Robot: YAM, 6 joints.
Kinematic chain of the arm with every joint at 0, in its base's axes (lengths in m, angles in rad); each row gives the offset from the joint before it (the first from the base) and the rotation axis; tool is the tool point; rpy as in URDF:
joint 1: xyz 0 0 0.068 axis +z
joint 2: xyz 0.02 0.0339 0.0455 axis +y
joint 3: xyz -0.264 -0.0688 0 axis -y
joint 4: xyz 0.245 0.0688 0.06 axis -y
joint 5: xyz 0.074 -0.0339 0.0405 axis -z
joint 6: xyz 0.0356 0 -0.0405 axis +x
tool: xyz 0 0 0 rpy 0 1.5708 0
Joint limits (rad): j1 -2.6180..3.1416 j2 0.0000..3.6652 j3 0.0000..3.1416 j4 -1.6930..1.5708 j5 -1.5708..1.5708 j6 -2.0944..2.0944
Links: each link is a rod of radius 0.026 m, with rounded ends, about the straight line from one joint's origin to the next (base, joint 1, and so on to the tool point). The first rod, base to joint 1, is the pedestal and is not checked.
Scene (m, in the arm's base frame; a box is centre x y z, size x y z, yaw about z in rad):
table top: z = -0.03
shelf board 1: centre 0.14 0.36 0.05 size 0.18 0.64 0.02 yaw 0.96
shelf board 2: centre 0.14 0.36 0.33 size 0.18 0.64 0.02 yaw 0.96
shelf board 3: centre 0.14 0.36 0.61 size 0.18 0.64 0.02 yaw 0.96
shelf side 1: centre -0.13 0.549 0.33 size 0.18 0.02 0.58 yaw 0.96
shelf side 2: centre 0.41 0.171 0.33 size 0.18 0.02 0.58 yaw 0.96
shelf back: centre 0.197 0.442 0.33 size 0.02 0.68 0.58 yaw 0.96
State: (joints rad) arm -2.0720 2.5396 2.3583 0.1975 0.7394 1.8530
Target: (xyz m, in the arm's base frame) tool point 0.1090 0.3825 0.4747
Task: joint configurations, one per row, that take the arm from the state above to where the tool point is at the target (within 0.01 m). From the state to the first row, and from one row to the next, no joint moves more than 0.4 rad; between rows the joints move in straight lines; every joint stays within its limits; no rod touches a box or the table.
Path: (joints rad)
1: -2.0169 2.1647 2.1866 0.4264 0.8168 1.8530
2: -1.9619 1.7899 2.0149 0.6553 0.8942 1.8530
3: -1.9068 1.4150 1.8432 0.8841 0.9716 1.8530
4: -1.8517 1.0402 1.6715 1.1130 1.0491 1.8530
5: -1.7967 0.6653 1.4998 1.3419 1.1265 1.8530
6: -1.7416 0.2905 1.3281 1.5708 1.2039 1.8530
7: -1.7761 0.4326 1.6908 1.5298 1.1274 1.8530
8: -1.8105 0.5747 2.0535 1.4888 1.0508 1.8530
9: -1.8450 0.7168 2.4162 1.4477 0.9743 1.8530
10: -1.8795 0.8590 2.7789 1.4067 0.8977 1.8530
11: -1.9140 1.0011 3.1416 1.3657 0.8212 1.8530

